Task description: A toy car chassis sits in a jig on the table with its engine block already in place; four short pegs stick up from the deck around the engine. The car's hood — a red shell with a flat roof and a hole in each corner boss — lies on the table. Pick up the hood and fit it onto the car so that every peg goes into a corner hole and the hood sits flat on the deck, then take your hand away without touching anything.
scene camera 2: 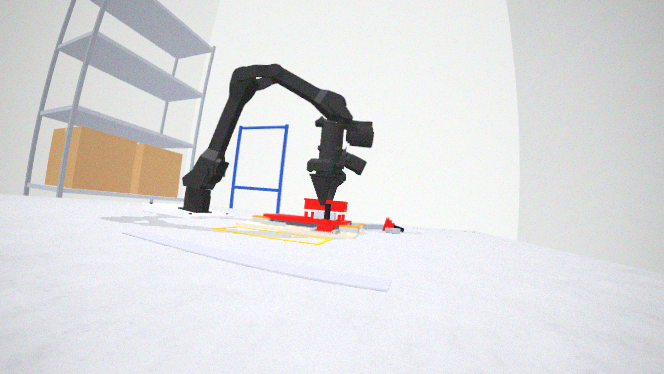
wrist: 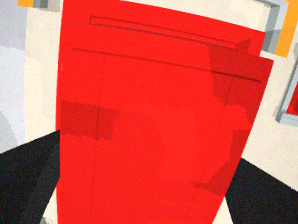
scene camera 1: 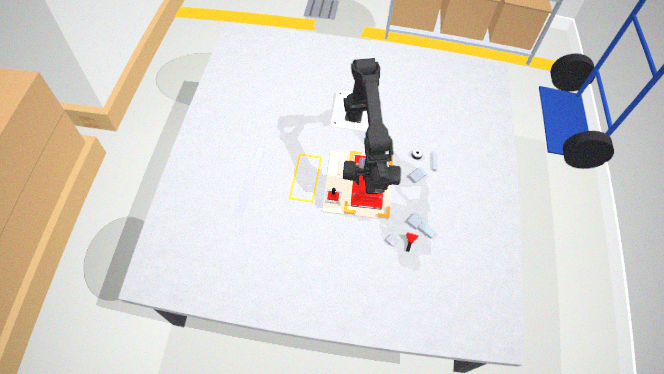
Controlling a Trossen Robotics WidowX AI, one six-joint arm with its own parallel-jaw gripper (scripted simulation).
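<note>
My gripper (scene camera 2: 325, 206), holding a red hood (wrist: 149, 120). Gripper (wrist: 148, 151) in view too. Same gripper (scene camera 1: 369, 185) also visible.
</note>
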